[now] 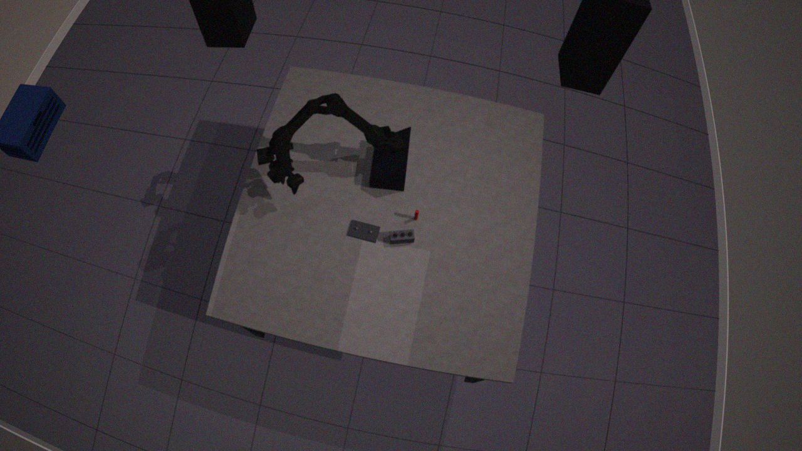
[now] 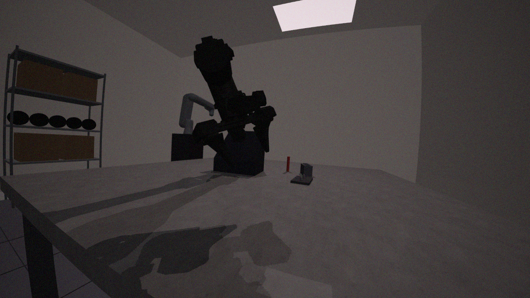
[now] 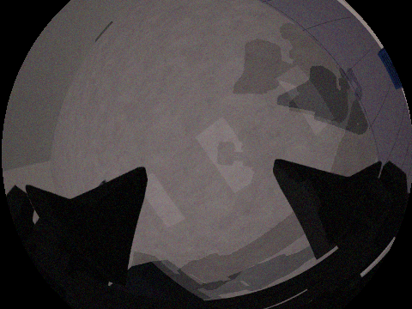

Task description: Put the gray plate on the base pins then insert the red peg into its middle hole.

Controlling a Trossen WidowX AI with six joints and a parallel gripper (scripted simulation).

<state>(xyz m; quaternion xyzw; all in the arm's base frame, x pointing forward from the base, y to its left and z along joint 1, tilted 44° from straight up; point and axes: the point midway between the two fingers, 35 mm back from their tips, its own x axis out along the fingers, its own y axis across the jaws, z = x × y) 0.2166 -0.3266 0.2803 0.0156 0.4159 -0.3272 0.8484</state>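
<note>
My gripper tip is now 110 mm short of the gray plate, 490 mm to the right of it and 70 mm above it. From my gripper tip the other things lie so: dark base (100 mm ahead, 330 mm to the left, 100 mm below); then red peg (20 mm ahead, 530 mm to the left, 60 mm below).
</note>
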